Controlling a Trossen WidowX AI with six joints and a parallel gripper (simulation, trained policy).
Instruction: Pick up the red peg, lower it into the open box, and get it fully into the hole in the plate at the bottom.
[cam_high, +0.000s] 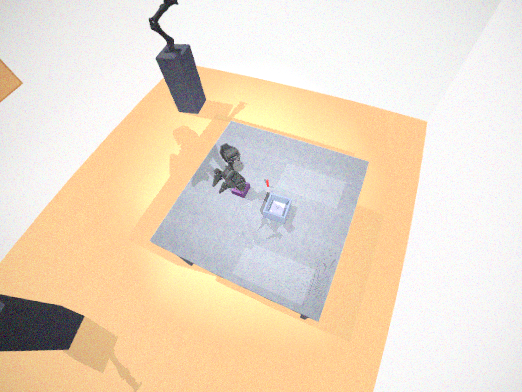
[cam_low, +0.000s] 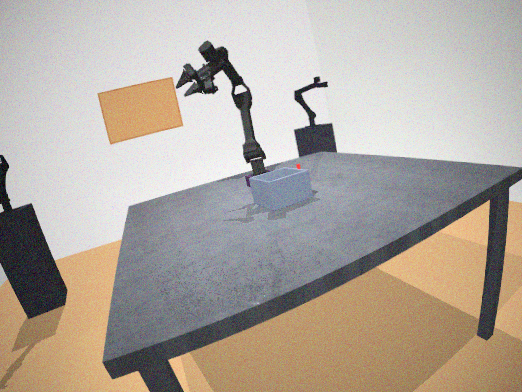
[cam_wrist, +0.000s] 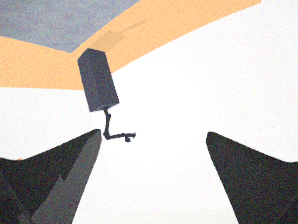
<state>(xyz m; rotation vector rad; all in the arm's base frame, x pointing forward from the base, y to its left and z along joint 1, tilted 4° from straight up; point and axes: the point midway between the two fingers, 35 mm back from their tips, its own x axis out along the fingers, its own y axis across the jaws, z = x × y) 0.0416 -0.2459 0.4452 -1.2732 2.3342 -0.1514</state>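
Right now my gripper tip is 18 cm short of the red peg, 37 cm to the right of it and 44 cm above it.
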